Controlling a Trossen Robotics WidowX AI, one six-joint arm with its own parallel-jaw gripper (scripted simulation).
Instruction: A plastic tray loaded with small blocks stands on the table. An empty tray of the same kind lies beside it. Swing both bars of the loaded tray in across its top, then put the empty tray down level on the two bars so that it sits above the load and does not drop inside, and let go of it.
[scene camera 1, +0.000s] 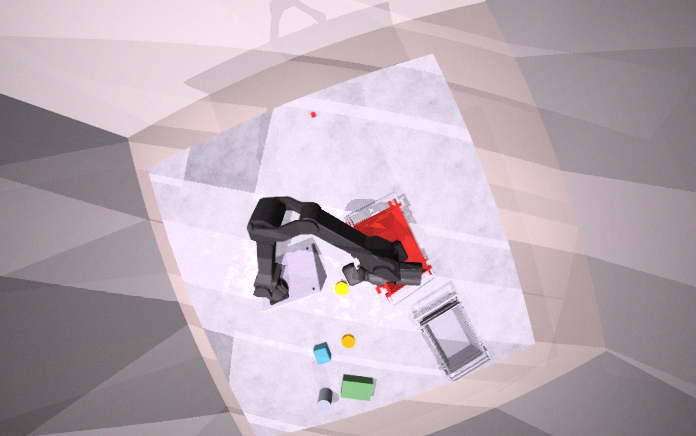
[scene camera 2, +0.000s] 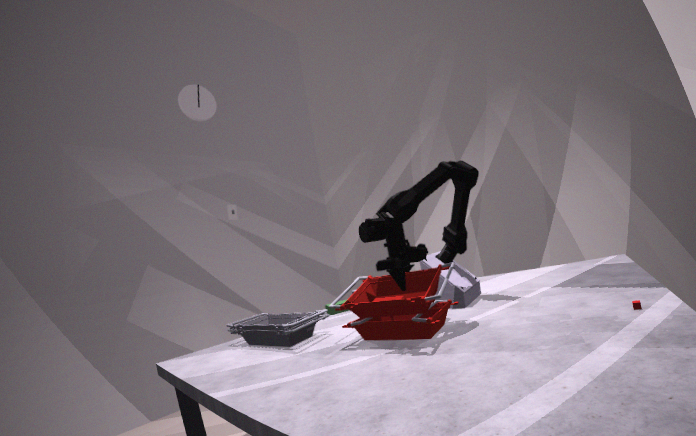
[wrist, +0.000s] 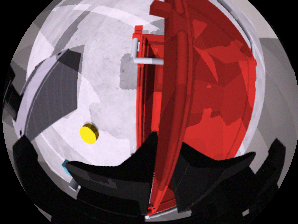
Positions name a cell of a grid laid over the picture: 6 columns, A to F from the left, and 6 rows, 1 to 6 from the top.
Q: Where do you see a red tray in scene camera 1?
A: At D4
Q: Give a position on a red tray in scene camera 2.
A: D5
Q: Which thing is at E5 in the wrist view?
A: My gripper.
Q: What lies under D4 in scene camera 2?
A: My gripper.
